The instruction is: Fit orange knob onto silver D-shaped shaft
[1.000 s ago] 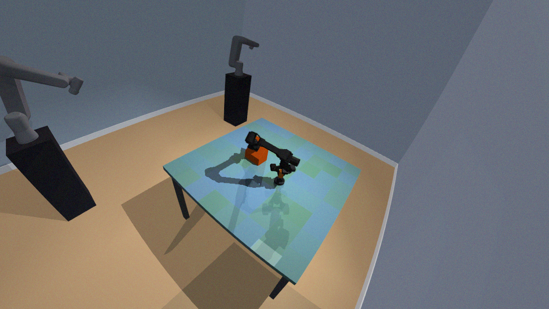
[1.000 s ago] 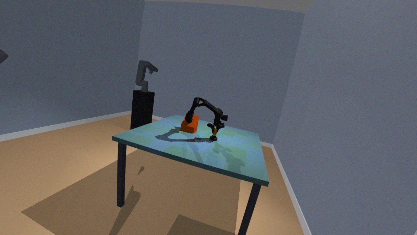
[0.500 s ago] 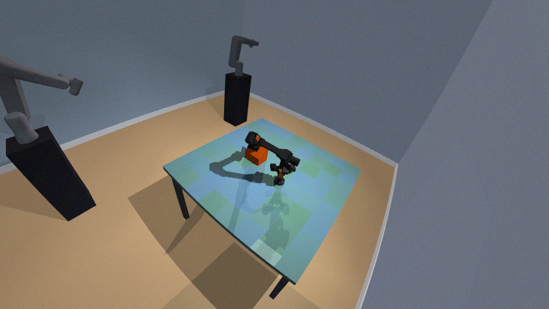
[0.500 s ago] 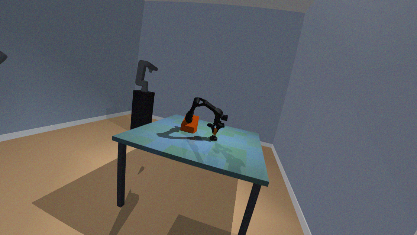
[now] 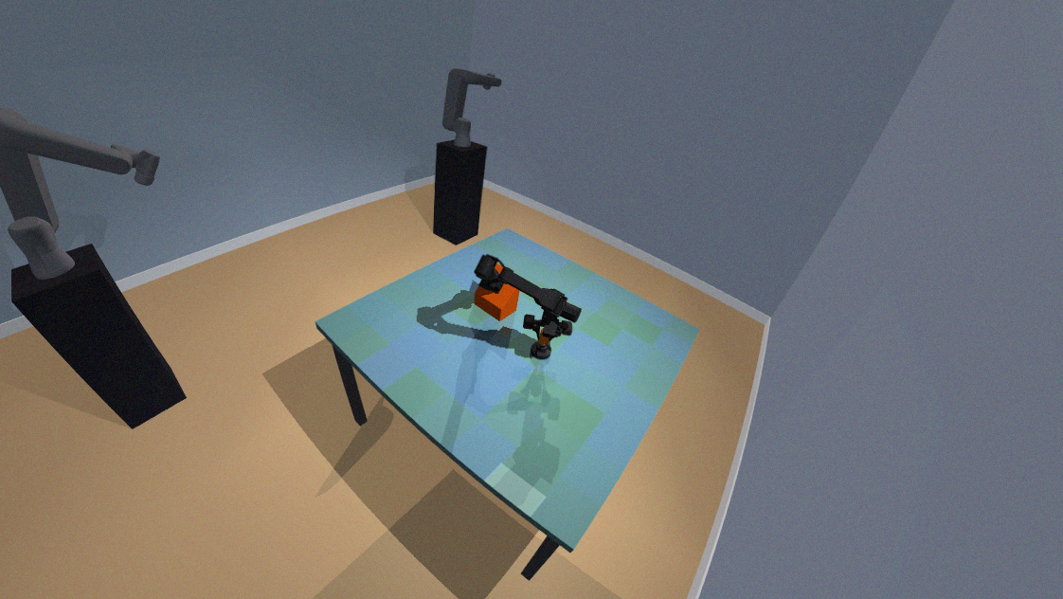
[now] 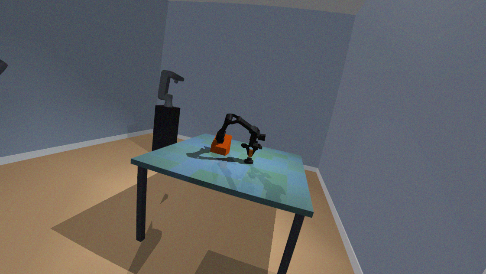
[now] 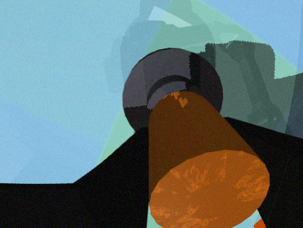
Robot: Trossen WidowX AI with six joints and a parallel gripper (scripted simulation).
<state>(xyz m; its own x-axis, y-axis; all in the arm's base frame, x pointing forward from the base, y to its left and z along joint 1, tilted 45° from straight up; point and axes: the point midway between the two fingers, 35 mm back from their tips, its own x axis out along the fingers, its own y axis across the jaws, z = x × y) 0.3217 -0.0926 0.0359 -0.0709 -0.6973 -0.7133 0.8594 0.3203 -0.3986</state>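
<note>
The orange knob lies 3 cm above my gripper tip. Round my gripper tip: pedestal 4 cm below.
</note>
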